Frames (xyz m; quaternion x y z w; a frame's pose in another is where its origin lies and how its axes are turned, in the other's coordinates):
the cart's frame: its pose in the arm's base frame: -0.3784 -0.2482 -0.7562 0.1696 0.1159 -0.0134 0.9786
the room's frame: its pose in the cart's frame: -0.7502 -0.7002 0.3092 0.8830 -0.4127 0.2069 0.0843
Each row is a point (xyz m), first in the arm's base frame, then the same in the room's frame.
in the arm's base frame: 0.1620 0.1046 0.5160
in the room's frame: -0.0927 -1.7308 -0.9554
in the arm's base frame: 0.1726 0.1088 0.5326
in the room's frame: -0.0890 -1.7427 -0.9712
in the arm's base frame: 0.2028 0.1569 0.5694
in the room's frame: -0.1073 -1.7980 -1.0057
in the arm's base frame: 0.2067 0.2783 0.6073
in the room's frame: -0.1996 -1.8772 -1.0427
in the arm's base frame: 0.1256 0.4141 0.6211
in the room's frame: -0.3561 -1.8968 -1.0613
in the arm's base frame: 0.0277 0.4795 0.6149
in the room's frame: -0.4678 -1.8590 -1.0614
